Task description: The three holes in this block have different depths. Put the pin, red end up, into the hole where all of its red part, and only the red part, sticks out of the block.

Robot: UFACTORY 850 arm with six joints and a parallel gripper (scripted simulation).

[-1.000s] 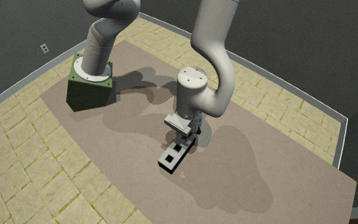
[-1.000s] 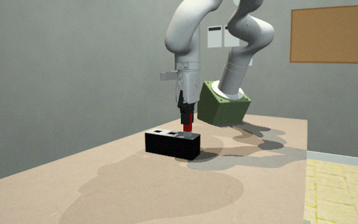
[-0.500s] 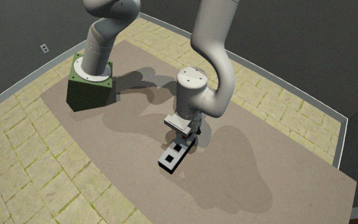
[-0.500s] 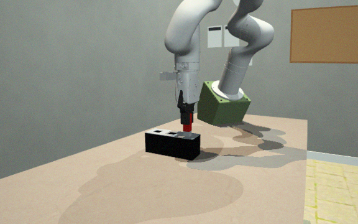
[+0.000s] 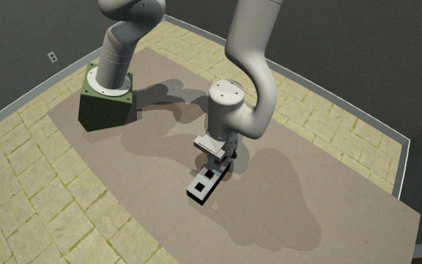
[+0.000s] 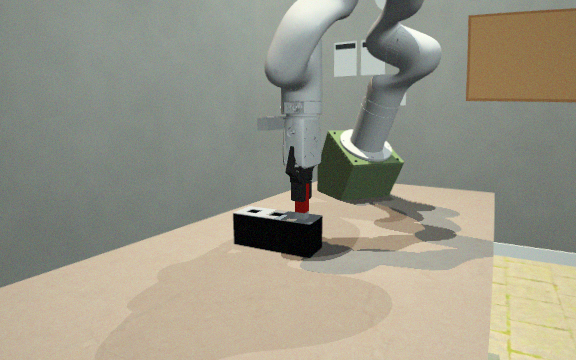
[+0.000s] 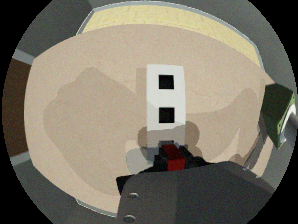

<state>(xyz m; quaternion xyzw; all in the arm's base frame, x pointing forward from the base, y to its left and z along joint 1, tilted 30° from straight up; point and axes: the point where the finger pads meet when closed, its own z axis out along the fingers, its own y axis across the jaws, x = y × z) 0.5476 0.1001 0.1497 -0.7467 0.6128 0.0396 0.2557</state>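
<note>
My hand is 20 mm short of the black block, 60 mm to the left of it and 100 mm above it. From my hand the other things lie so: pin 20 mm below.
</note>
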